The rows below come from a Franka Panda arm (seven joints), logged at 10 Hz.
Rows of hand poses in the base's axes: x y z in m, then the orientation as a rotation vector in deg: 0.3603 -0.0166 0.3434 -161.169 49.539 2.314; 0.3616 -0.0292 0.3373 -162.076 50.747 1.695; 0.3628 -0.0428 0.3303 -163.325 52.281 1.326; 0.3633 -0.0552 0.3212 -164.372 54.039 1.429; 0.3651 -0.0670 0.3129 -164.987 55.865 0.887; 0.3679 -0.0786 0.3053 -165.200 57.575 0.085; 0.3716 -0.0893 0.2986 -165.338 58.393 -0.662; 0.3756 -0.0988 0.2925 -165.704 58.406 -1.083; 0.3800 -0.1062 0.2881 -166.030 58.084 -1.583
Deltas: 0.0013 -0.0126 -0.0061 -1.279 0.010 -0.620; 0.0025 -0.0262 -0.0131 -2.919 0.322 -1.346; 0.0030 -0.0386 -0.0222 -4.357 0.919 -2.212; 0.0048 -0.0504 -0.0305 -5.552 1.014 -3.243; 0.0076 -0.0620 -0.0381 -6.409 0.834 -4.297; 0.0113 -0.0727 -0.0448 -6.928 0.534 -4.813; 0.0153 -0.0822 -0.0509 -7.345 0.369 -4.766; 0.0197 -0.0896 -0.0553 -7.641 0.094 -4.528
